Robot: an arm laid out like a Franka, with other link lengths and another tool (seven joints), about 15 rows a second.
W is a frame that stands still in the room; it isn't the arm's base.
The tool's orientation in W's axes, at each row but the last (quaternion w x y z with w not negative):
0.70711, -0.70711, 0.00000, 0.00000
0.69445, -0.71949, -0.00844, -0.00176
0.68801, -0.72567, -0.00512, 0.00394
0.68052, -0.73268, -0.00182, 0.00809
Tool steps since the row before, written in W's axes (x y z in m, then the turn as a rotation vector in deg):
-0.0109, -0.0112, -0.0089, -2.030, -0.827, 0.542
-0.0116, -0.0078, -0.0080, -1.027, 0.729, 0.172
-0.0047, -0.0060, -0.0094, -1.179, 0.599, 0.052
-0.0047, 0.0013, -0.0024, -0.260, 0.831, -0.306
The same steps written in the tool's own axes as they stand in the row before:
-0.0109, 0.0089, -0.0112, -2.030, -0.542, -0.827
-0.0118, 0.0081, -0.0074, -1.017, -0.213, 0.732
-0.0048, 0.0097, -0.0054, -1.171, -0.086, 0.610
-0.0047, 0.0023, 0.0015, -0.246, 0.246, 0.855

